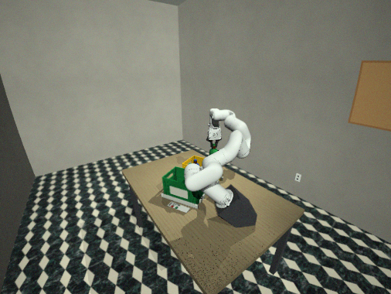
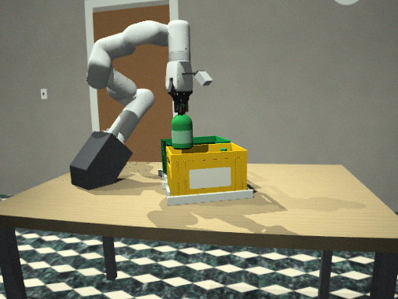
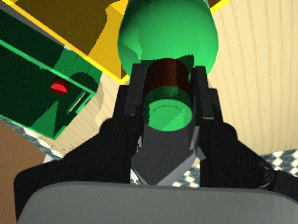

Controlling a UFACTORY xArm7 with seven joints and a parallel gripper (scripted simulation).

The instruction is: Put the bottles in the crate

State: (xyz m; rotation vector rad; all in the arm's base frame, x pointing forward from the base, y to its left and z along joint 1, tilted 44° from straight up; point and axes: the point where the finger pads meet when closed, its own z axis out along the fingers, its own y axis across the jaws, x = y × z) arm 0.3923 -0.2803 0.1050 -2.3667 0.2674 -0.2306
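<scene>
Right now the green-capped bottle is 70 mm below my hand. The rest, counted from my hand: yellow crate (40 mm ahead, 90 mm to the left, 250 mm below); then blue-capped bottle (140 mm ahead, 110 mm to the left, 250 mm below); then white-topped bottle (70 mm ahead, 60 mm to the left, 250 mm below).
</scene>
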